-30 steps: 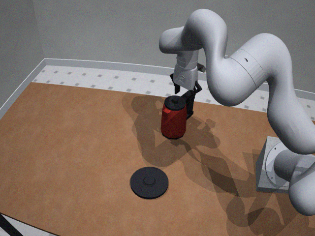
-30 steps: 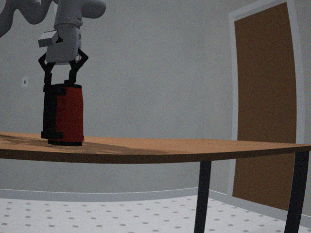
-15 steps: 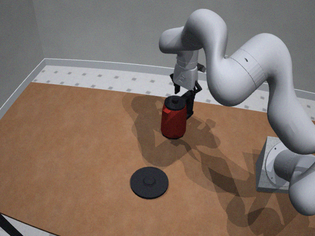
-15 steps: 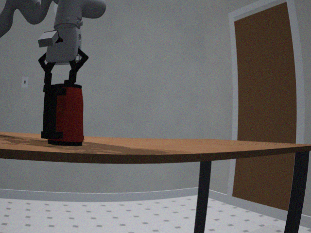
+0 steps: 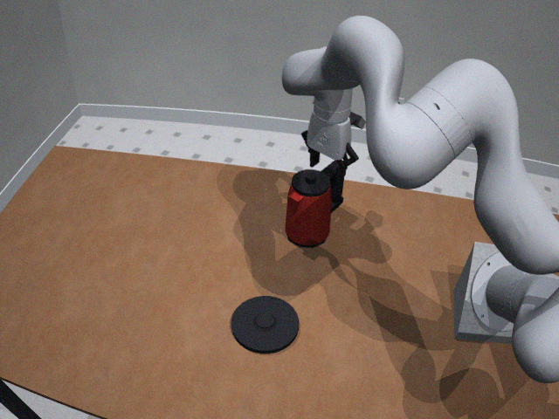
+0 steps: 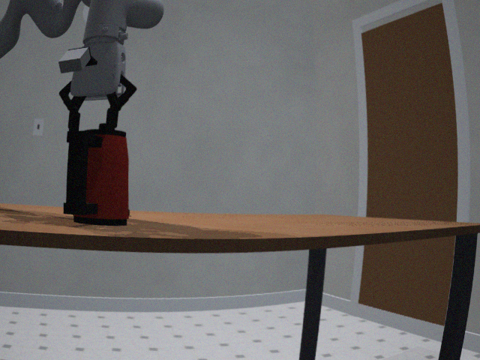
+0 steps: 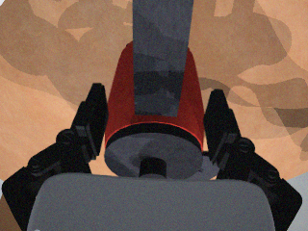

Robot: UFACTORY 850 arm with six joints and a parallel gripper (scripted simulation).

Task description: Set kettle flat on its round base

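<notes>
Right now the red kettle is 20 mm ahead of my hand, 30 mm to the left of it and 80 mm below it. Round my hand: black round base 90 mm ahead, 360 mm to the left, 160 mm below.
</notes>
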